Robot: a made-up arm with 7 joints.
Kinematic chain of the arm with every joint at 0, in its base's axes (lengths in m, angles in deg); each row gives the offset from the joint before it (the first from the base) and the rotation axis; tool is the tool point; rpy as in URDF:
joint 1: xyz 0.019 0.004 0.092 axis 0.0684 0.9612 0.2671
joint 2: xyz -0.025 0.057 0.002 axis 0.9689 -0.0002 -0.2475
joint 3: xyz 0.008 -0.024 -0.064 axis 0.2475 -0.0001 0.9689
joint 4: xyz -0.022 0.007 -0.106 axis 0.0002 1 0
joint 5: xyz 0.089 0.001 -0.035 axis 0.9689 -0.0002 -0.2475
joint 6: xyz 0.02 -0.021 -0.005 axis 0.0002 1 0
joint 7: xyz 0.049 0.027 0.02 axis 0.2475 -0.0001 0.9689
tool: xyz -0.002 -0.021 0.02 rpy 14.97 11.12 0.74
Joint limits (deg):
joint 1: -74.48..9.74
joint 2: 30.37..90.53
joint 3: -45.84..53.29
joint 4: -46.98..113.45
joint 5: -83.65..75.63
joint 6: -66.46..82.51
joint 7: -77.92..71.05
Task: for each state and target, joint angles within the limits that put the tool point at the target. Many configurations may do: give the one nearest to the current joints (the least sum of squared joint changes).
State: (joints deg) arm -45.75 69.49 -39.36 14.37 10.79 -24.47 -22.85
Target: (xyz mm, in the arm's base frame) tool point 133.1 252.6 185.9
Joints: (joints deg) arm -50.25 90.53 24.01 45.40 -21.30 -33.96 -36.15
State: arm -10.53 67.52 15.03 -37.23 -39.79 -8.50 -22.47
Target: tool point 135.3 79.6 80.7
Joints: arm -28.87 58.08 -3.73 -39.56 -31.63 5.93 -14.81
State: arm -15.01 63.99 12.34 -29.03 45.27 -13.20 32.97
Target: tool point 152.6 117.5 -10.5
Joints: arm -8.30 64.61 9.81 -23.85 47.82 -14.36 32.13
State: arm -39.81 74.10 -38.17 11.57 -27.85 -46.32 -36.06
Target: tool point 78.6 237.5 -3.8
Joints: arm -1.14 90.53 -45.84 26.48 -23.20 -61.18 -38.56
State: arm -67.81 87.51 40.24 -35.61 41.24 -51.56 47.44
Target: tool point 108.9 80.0 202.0
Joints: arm -74.48 90.53 36.38 -35.97 43.43 -19.83 57.43
